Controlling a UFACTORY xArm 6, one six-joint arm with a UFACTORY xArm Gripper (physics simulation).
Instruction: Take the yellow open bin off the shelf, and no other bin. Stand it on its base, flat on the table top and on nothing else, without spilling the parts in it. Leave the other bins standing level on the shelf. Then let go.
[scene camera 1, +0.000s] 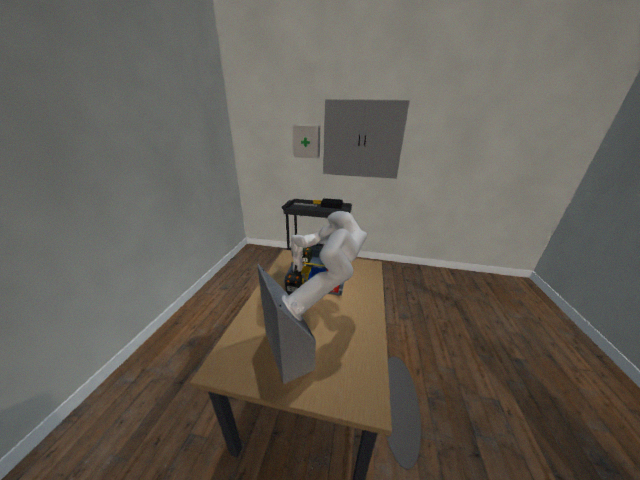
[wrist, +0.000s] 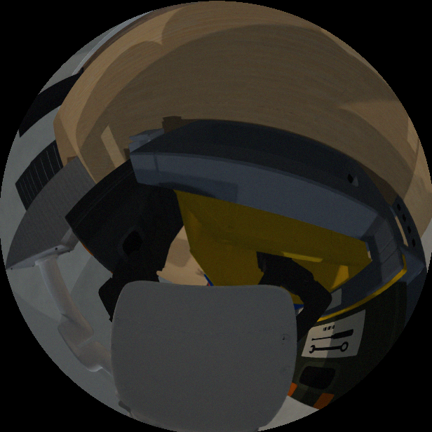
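Seen in the pictures: arm's base, link origin: (scene camera 1: 291, 308).
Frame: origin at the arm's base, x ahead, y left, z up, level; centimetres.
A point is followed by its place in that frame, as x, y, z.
The yellow open bin (scene camera 1: 306, 272) {63.6, -10.3, -27.2} (wrist: 227, 225) shows in the middle of the wrist view, in front of the blue-grey shelf (wrist: 280, 190). Its inside is partly hidden by the fingers, and the parts in it are hard to make out. My gripper (wrist: 209, 223) is open, its dark fingers spread wide at the yellow bin, with nothing visibly gripped. Whether a finger touches the bin cannot be told. A blue bin (scene camera 1: 316, 272) {62.2, -17.4, -26.7} and a red bin (scene camera 1: 336, 289) {42.1, -28.3, -26.5} show to the right of the yellow one in the scene view, partly hidden by the arm.
A black case (scene camera 1: 293, 280) {40.9, -1.0, -16.6} (wrist: 100, 215) with orange latches stands on one side of the yellow bin. A dark box (wrist: 382, 312) with a tool label stands on the other side. The wooden table (scene camera 1: 361, 320) {17.7, -38.3, -29.4} carries the arm's grey mount (scene camera 1: 297, 351) {-11.2, -2.0, -12.3}. A dark trolley (scene camera 1: 310, 210) stands behind.
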